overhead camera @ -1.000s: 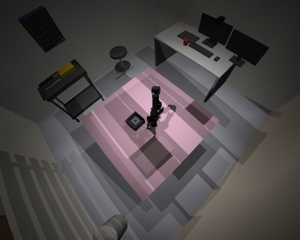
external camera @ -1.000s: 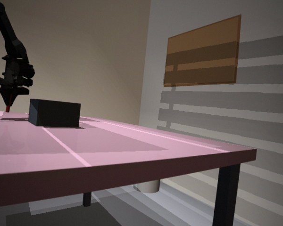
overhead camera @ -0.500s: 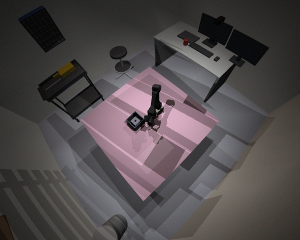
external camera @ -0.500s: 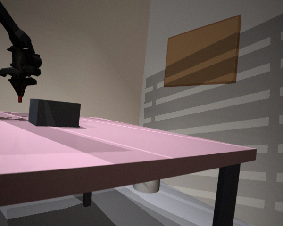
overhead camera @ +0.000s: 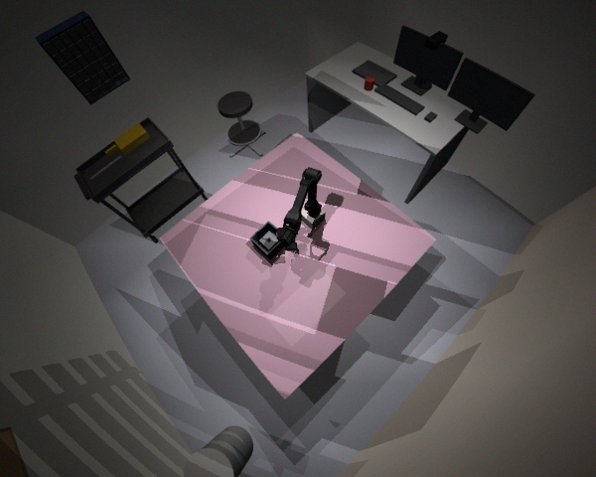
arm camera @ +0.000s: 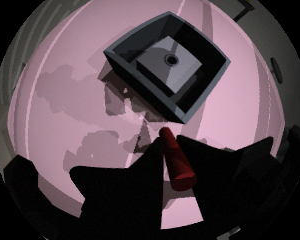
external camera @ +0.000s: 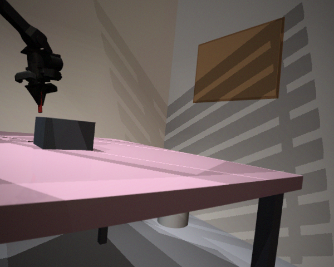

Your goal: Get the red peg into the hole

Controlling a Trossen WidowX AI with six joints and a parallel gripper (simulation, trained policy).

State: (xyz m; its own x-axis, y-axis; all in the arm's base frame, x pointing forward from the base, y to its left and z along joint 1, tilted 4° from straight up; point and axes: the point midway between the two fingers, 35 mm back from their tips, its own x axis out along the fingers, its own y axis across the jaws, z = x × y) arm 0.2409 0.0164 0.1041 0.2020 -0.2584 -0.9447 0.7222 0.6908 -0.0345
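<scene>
Now: the light plate 60 mm ahead of my gripper tip, 110 mm to the right of it and 100 mm below it. From my gripper tip the other things lie so: red peg: 10 mm above; then dark box: 60 mm ahead, 110 mm to the right, 120 mm below.
</scene>
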